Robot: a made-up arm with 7 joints. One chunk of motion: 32 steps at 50 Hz.
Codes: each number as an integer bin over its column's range. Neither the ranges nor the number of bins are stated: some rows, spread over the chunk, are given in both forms.
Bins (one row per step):
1: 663 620 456 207 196 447
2: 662 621 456 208 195 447
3: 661 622 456 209 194 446
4: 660 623 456 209 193 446
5: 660 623 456 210 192 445
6: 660 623 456 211 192 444
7: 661 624 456 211 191 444
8: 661 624 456 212 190 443
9: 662 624 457 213 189 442
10: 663 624 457 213 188 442
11: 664 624 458 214 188 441
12: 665 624 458 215 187 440
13: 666 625 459 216 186 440
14: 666 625 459 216 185 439
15: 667 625 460 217 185 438
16: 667 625 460 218 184 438
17: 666 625 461 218 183 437
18: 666 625 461 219 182 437
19: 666 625 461 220 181 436
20: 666 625 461 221 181 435
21: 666 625 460 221 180 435
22: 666 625 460 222 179 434
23: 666 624 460 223 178 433
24: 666 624 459 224 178 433
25: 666 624 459 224 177 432
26: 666 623 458 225 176 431
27: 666 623 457 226 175 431
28: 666 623 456 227 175 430
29: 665 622 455 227 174 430
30: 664 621 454 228 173 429
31: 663 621 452 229 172 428
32: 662 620 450 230 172 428
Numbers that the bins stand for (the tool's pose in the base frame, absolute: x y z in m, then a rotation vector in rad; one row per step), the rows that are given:
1: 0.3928 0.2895 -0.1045 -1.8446 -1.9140 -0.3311
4: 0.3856 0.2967 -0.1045 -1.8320 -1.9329 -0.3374
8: 0.3880 0.2991 -0.1045 -1.8131 -1.9518 -0.3563
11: 0.3952 0.2991 -0.0997 -1.8005 -1.9644 -0.3689
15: 0.4024 0.3015 -0.0949 -1.7815 -1.9833 -0.3878
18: 0.4000 0.3015 -0.0925 -1.7689 -2.0023 -0.3941
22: 0.4000 0.3015 -0.0949 -1.7500 -2.0212 -0.4131
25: 0.4000 0.2991 -0.0973 -1.7374 -2.0338 -0.4257
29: 0.3976 0.2943 -0.1069 -1.7185 -2.0527 -0.4383
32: 0.3904 0.2895 -0.1189 -1.6995 -2.0653 -0.4509
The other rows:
2: 0.3904 0.2919 -0.1045 -1.8383 -1.9203 -0.3311
3: 0.3880 0.2943 -0.1045 -1.8320 -1.9266 -0.3374
5: 0.3856 0.2967 -0.1045 -1.8257 -1.9392 -0.3437
6: 0.3856 0.2967 -0.1045 -1.8194 -1.9392 -0.3500
7: 0.3880 0.2991 -0.1045 -1.8194 -1.9455 -0.3500
9: 0.3904 0.2991 -0.1021 -1.8068 -1.9581 -0.3626
10: 0.3928 0.2991 -0.1021 -1.8068 -1.9644 -0.3626
12: 0.3976 0.2991 -0.0997 -1.7941 -1.9707 -0.3752
13: 0.4000 0.3015 -0.0973 -1.7878 -1.9770 -0.3752
14: 0.4000 0.3015 -0.0973 -1.7878 -1.9833 -0.3815
16: 0.4024 0.3015 -0.0949 -1.7752 -1.9896 -0.3878
17: 0.4000 0.3015 -0.0925 -1.7752 -1.9959 -0.3941
19: 0.4000 0.3015 -0.0925 -1.7626 -2.0086 -0.4005
20: 0.4000 0.3015 -0.0925 -1.7563 -2.0086 -0.4068
21: 0.4000 0.3015 -0.0949 -1.7563 -2.0149 -0.4068
23: 0.4000 0.2991 -0.0949 -1.7437 -2.0275 -0.4194
24: 0.4000 0.2991 -0.0973 -1.7374 -2.0275 -0.4194
26: 0.4000 0.2967 -0.0997 -1.7311 -2.0401 -0.4320
27: 0.4000 0.2967 -0.1021 -1.7248 -2.0464 -0.4320
28: 0.4000 0.2967 -0.1045 -1.7185 -2.0464 -0.4383
30: 0.3952 0.2919 -0.1093 -1.7122 -2.0590 -0.4446
31: 0.3928 0.2919 -0.1141 -1.7059 -2.0653 -0.4509

